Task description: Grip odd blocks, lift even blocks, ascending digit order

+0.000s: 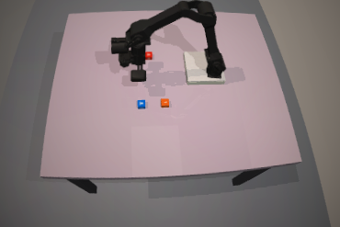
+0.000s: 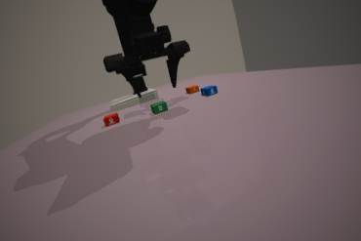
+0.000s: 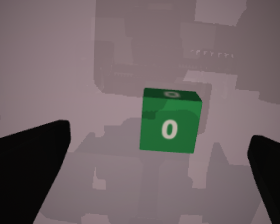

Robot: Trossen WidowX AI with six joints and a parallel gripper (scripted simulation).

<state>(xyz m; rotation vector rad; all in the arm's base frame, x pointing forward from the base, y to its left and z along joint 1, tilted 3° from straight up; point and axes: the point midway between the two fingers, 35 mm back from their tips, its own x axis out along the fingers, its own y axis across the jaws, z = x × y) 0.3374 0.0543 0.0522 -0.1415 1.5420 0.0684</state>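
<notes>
The green block is 10 mm behind my gripper tip, 10 mm to the right of it and 40 mm below it. Also, from my gripper tip: orange block (130 mm behind, 120 mm to the left, 40 mm below); then red block (30 mm behind, 130 mm to the right, 40 mm below); then blue block (30 mm behind, 130 mm to the left, 40 mm below).
</notes>
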